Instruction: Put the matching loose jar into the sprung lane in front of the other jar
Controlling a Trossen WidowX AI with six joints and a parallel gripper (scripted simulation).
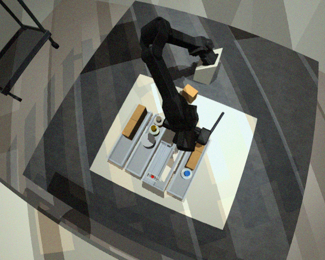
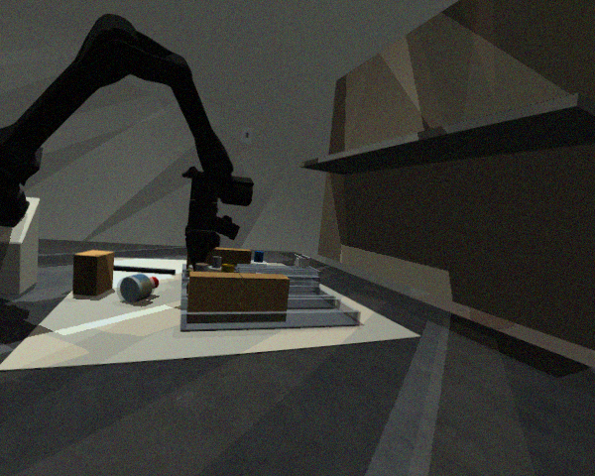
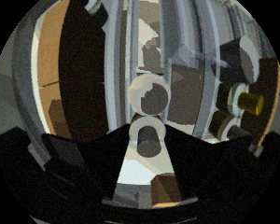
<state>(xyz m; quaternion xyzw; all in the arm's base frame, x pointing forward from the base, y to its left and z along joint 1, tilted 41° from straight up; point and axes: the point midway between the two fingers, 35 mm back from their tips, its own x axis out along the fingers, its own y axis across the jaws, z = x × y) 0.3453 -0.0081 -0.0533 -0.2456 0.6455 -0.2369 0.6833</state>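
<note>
Right now my gripper tip is 140 mm short of the sprung lane, 30 mm to the left of it and 10 mm above it. Also, from my gripper tip: brown box (190 mm behind, 60 mm to the right, 10 mm above); then red mark (220 mm ahead, 40 mm to the right, 40 mm above); then black rod (110 mm behind, 110 mm to the left, 20 mm below).
</note>
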